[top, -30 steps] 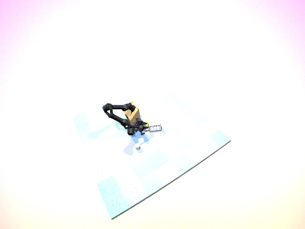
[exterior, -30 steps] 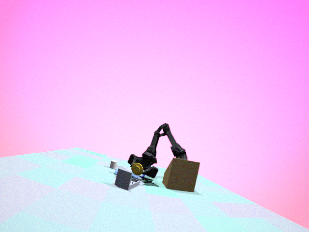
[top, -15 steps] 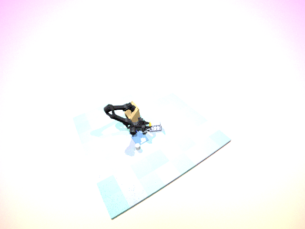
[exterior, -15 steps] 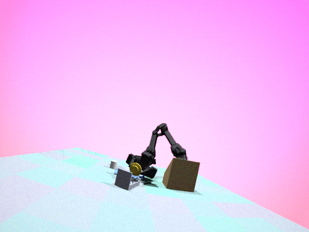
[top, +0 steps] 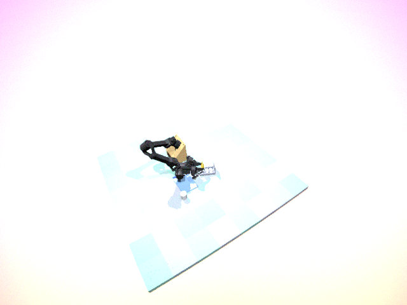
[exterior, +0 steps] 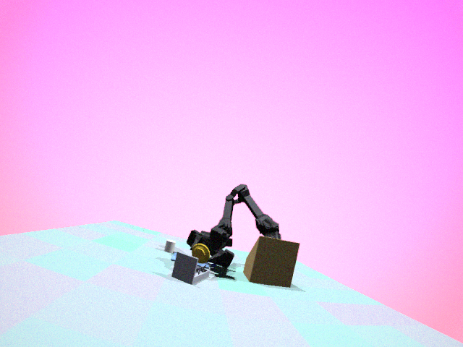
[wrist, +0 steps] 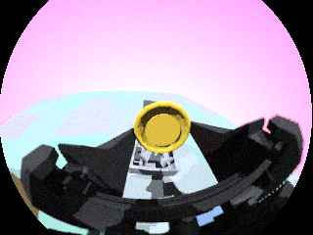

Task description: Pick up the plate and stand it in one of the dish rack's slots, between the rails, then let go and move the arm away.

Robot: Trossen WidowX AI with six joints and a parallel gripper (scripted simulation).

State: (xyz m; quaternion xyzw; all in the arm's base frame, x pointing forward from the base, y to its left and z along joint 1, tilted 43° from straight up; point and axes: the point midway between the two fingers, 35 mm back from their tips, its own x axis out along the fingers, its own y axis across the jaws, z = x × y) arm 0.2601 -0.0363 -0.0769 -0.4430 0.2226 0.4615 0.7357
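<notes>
My gripper tip is now 10 mm short of the grey dish rack, 20 mm to the right of it and 50 mm above it. From my gripper tip the other things lie so: yellow plate: 10 mm to the right; white cup: 110 mm ahead, 250 mm to the right, 50 mm below; blue spoon: 90 mm behind, 180 mm to the right, 70 mm below.
</notes>
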